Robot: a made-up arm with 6 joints. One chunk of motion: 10 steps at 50 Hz.
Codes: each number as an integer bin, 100 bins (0 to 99) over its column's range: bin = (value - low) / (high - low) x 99, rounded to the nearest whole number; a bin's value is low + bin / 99 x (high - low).
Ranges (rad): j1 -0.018..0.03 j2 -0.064..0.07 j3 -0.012..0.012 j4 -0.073..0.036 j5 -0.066..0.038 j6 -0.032..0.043
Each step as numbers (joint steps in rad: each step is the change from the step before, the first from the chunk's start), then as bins.
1 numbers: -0.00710 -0.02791 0.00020 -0.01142 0.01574 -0.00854
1 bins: 22 27 50 56 78 31
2 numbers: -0.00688 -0.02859 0.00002 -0.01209 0.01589 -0.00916
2 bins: 23 26 50 55 78 30
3 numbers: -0.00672 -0.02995 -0.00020 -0.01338 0.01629 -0.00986
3 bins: 23 25 49 54 78 29
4 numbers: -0.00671 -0.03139 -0.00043 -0.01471 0.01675 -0.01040
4 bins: 23 24 48 53 79 29
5 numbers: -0.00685 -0.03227 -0.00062 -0.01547 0.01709 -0.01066
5 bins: 23 23 47 52 79 28
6 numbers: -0.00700 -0.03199 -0.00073 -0.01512 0.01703 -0.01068
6 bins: 23 24 46 53 79 28
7 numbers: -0.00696 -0.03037 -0.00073 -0.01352 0.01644 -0.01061
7 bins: 23 25 46 54 78 28
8 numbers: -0.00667 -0.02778 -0.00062 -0.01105 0.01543 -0.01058
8 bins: 23 27 47 56 78 28
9 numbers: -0.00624 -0.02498 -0.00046 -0.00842 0.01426 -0.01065
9 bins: 24 29 48 59 76 28
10 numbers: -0.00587 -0.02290 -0.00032 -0.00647 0.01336 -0.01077
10 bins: 25 30 48 60 76 28
